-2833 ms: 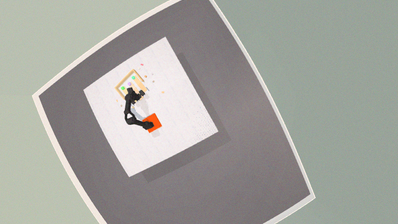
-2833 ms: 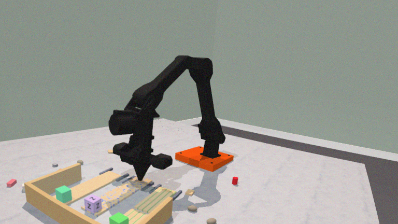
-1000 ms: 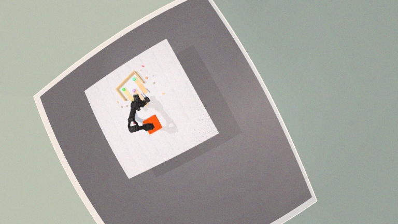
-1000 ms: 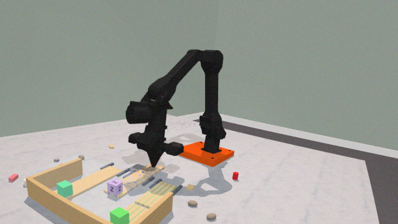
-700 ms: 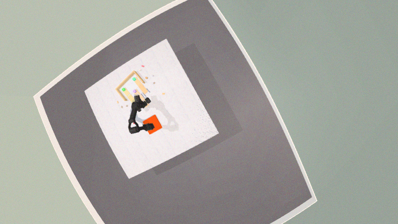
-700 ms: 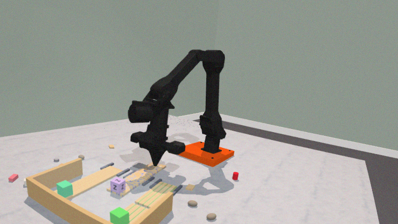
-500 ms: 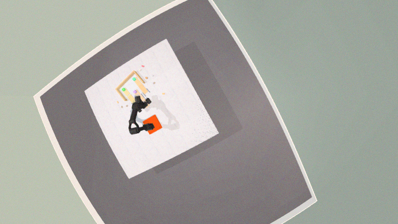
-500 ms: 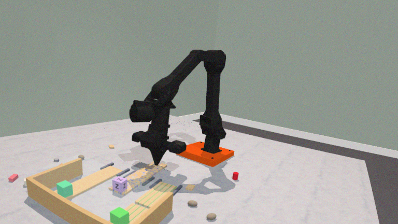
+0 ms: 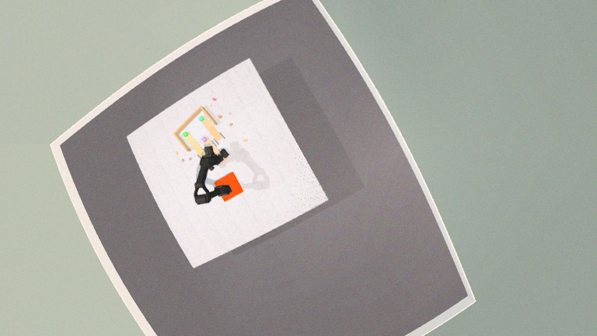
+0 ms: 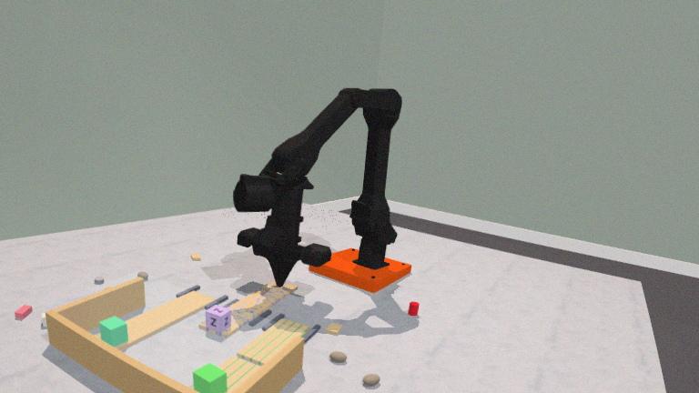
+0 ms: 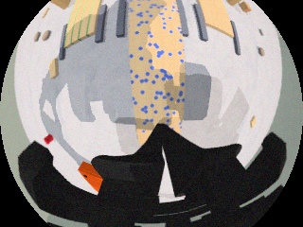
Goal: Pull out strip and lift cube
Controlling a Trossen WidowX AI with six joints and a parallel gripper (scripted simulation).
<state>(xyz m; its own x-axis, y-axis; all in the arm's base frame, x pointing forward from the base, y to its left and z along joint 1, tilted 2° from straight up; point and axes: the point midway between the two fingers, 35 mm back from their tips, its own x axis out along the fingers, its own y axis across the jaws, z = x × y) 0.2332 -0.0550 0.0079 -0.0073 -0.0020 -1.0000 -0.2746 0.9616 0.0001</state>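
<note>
Now: the labelled cube 200 mm ahead of my gripper tip, 70 mm to the left of it and 20 mm above it. Round my gripper tip: red cylinder: 120 mm behind, 240 mm to the left, 10 mm above; then pink block: 470 mm ahead, 130 mm to the right.
</note>
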